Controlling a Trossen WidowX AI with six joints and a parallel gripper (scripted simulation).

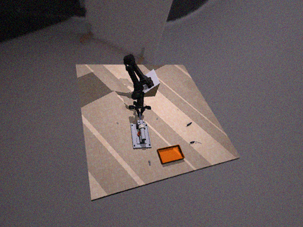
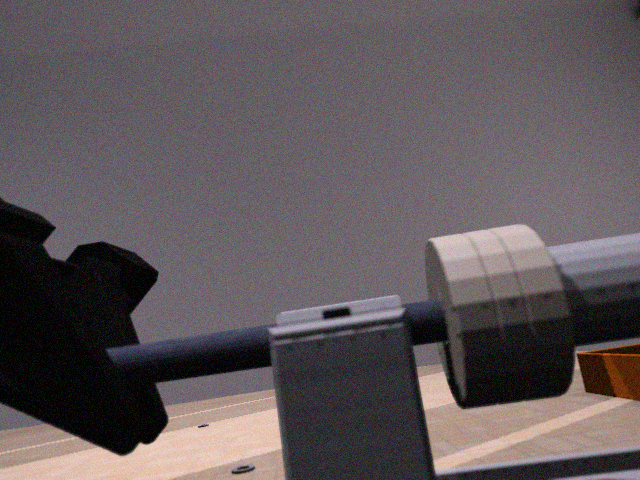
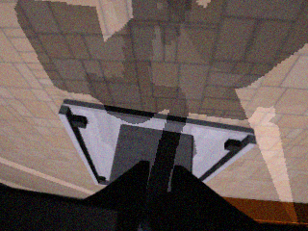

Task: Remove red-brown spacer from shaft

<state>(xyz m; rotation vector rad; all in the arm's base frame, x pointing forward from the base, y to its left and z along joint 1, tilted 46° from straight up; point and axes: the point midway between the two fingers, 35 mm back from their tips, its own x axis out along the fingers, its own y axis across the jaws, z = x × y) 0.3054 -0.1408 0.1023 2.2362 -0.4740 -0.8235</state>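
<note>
Now: gripper tip 50 mm short of the blue-grey shaft and 20 mm below it. From my gripper tip the other things lie so: orange tray (360 mm ahead, 190 mm to the left, 50 mm below); then red-brown spacer (140 mm ahead, 10 mm to the right, 40 mm below).
</note>
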